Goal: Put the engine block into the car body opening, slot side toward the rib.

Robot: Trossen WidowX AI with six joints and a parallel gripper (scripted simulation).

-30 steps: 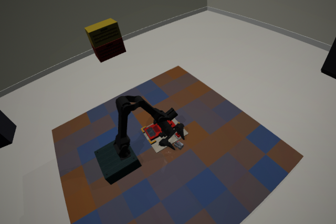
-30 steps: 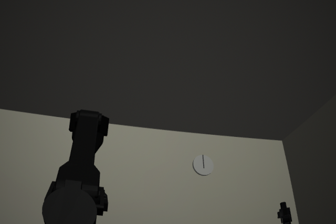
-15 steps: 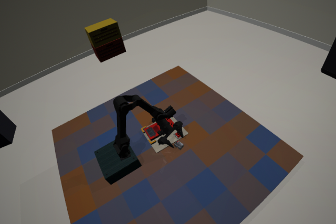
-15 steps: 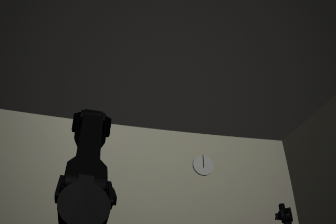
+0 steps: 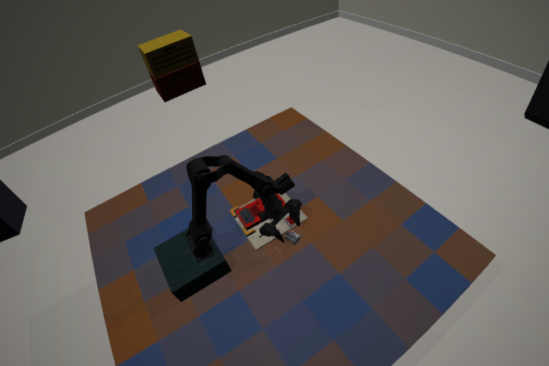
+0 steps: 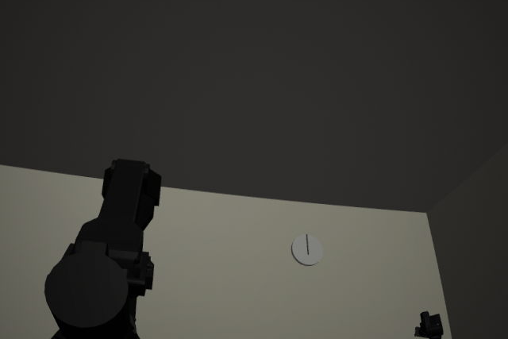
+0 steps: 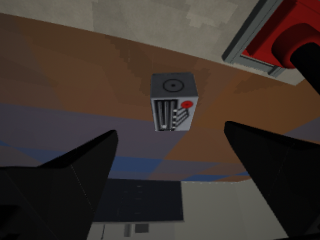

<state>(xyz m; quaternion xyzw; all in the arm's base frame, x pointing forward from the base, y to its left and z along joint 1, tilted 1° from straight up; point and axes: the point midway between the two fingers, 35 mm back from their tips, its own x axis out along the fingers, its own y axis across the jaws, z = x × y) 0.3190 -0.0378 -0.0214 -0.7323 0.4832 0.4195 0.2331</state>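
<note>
Now: the grey engine block 30 mm below my gripper tip.
</note>
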